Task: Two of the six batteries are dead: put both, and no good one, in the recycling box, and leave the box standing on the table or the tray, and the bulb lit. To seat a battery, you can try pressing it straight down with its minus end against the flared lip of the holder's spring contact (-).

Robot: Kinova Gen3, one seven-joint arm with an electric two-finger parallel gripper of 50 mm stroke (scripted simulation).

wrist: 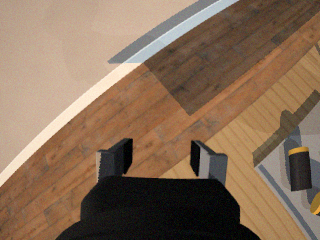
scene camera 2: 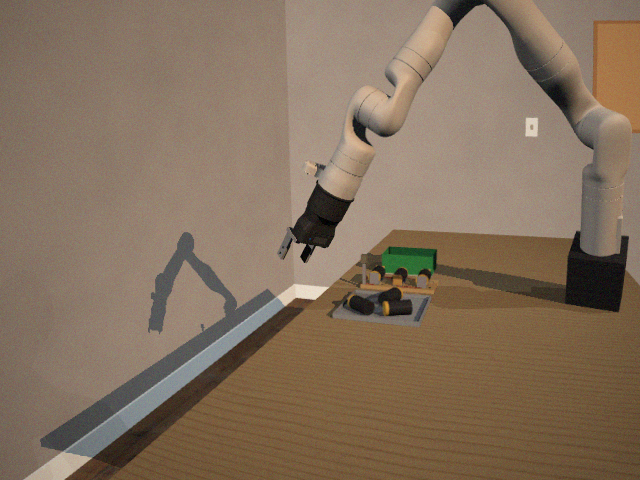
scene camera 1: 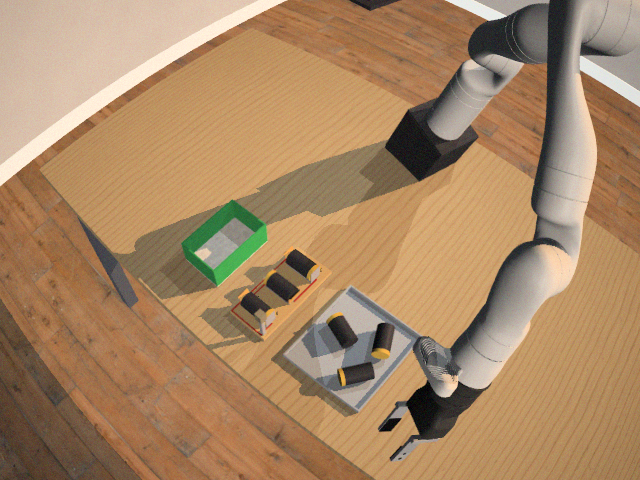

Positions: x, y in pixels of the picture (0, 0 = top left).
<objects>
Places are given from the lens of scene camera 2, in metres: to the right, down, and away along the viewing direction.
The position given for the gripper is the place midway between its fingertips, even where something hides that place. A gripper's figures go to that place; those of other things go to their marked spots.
gripper [scene camera 2: 292, 258]: -0.06, 0.04, 1.00
green recycling box [scene camera 2: 413, 259]: 0.27, 0.06, 1.39
grey tray [scene camera 2: 419, 302]: 0.24, 0.15, 1.17
The marked spots on the green recycling box and the grey tray are 0.24 m apart.
</objects>
